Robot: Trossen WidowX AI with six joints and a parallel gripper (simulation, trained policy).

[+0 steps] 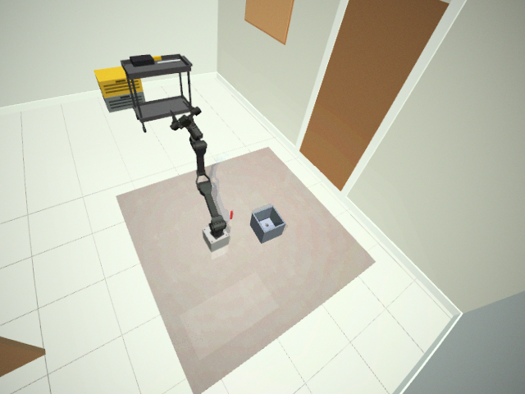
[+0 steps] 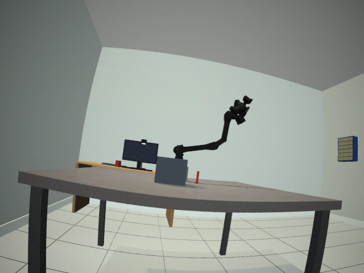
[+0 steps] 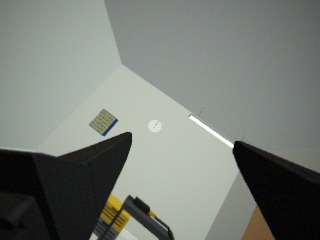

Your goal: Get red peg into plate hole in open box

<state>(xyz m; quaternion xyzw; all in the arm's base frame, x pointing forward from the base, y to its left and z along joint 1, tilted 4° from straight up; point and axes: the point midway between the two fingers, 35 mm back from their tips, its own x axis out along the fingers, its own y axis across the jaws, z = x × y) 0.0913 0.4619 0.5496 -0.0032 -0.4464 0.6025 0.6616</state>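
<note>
Now: the red peg 70 mm ahead of my gripper tip, 430 mm to the right of it and 610 mm below it.
</note>
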